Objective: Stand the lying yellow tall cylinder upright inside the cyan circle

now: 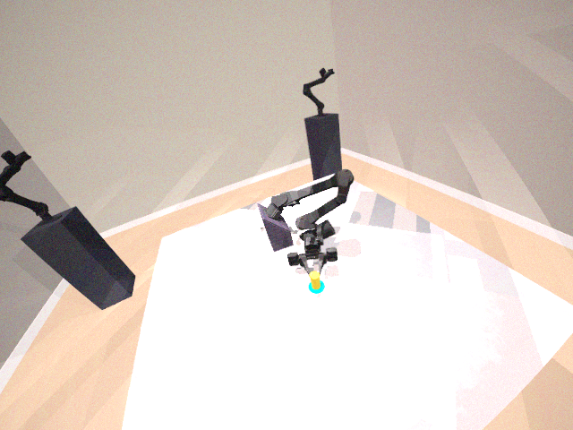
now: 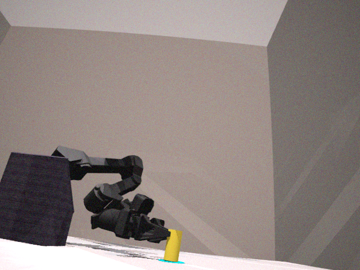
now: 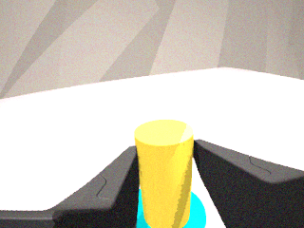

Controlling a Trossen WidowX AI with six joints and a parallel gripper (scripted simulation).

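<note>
Right now my gripper tip is 20 mm above the yellow cylinder. Also, from my gripper tip: cyan circle 60 mm below.
</note>
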